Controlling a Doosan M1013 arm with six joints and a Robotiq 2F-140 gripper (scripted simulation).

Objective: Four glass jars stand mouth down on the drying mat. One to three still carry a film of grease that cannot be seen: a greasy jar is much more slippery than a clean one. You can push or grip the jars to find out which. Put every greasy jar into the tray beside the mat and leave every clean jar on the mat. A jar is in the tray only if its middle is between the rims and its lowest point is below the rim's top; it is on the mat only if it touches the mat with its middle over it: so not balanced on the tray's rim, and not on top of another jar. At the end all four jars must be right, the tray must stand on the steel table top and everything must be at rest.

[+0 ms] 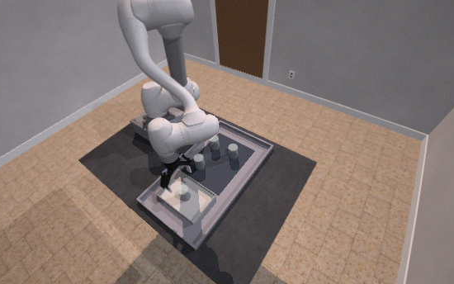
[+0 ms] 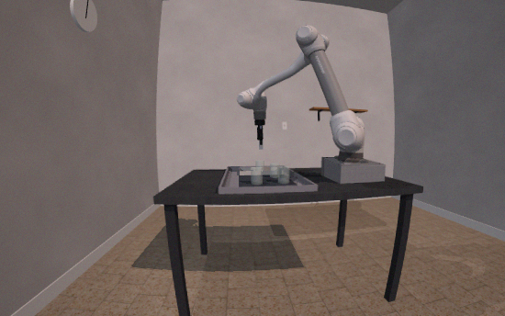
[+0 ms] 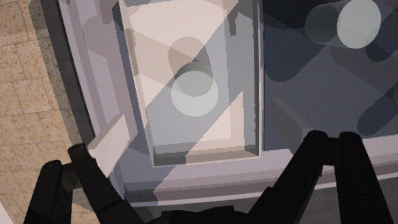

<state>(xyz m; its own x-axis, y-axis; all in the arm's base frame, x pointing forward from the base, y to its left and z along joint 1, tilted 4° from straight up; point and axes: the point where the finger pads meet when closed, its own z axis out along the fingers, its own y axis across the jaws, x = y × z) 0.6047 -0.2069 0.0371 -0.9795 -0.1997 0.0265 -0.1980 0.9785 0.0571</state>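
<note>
My gripper is now 310 mm to the right of the dark drying mat, 180 mm above it and 60 mm past it. Also, from my hand: tray (170 mm below).
</note>
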